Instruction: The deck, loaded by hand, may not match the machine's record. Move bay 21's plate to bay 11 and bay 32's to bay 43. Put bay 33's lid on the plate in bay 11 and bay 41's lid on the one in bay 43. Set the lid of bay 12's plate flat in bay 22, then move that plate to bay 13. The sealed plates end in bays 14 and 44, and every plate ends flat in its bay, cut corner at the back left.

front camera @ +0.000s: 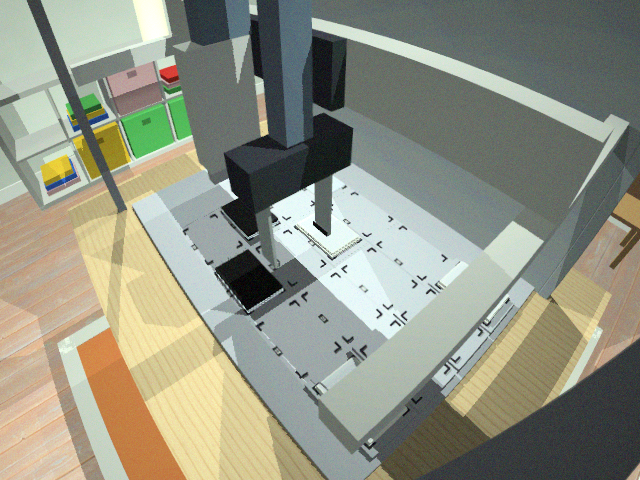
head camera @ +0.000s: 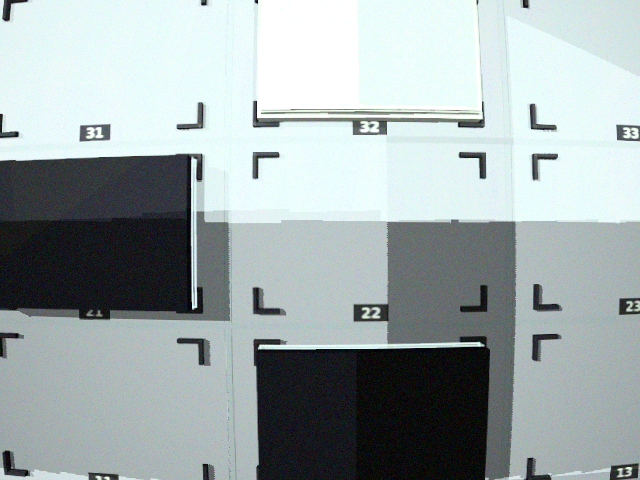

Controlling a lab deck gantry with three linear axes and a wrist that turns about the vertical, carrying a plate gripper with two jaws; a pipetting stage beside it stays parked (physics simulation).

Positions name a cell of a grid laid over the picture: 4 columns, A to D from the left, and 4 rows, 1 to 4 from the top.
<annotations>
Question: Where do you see a black lid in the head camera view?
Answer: At C4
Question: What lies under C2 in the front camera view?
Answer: My gripper.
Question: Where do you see a black lid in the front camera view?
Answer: B2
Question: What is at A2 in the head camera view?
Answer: A black lid.
</annotations>
